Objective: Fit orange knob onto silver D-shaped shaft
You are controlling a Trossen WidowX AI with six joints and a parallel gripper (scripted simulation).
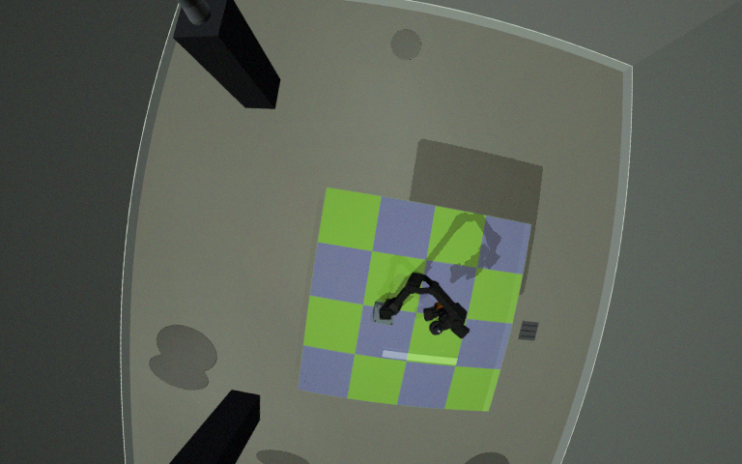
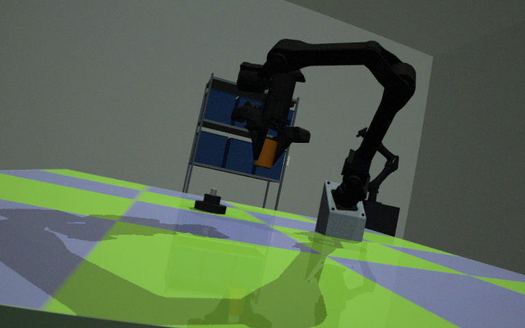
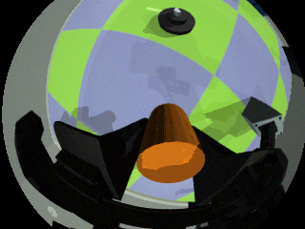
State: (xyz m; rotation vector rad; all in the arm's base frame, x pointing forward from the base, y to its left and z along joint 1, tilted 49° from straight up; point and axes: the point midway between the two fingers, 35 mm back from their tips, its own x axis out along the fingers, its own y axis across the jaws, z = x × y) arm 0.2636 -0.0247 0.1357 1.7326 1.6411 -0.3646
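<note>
Now: gripper tip 18 cm to the left of the black round pedestal, 11 cm above it and 6 cm short of it. Round my gripper tip: orange knob: 3 cm above.
</note>
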